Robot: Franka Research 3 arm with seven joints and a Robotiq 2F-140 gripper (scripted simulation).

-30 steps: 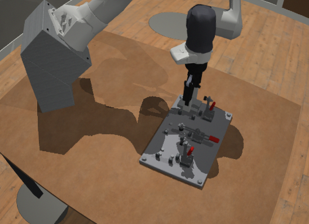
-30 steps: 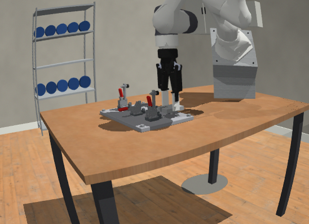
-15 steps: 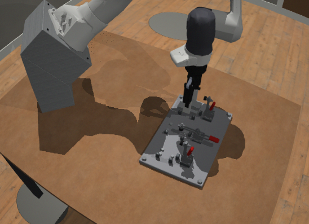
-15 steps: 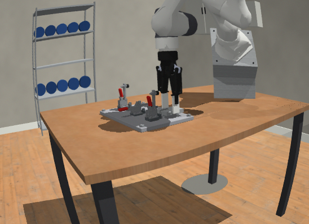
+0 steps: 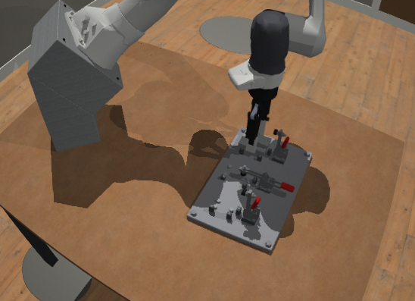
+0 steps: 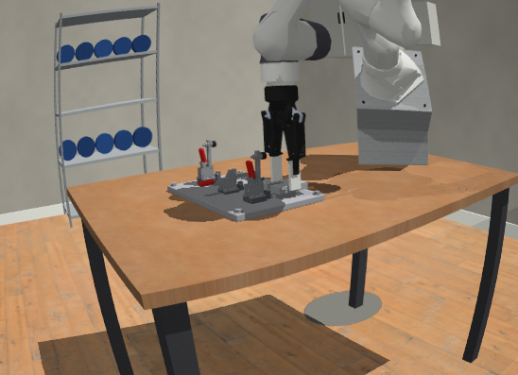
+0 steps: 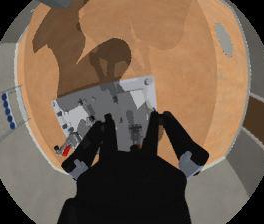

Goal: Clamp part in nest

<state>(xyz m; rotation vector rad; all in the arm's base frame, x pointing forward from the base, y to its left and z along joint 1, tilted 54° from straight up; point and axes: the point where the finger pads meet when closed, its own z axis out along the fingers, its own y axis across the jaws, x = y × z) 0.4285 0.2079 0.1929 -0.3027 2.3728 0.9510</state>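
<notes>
Now: the flat grey block 30 mm below my hand. Round my hand: toggle clamp (120 mm ahead, 70 mm to the right, 20 mm below); grey fixture plate (100 mm ahead, 80 mm to the right, 60 mm below).
</notes>
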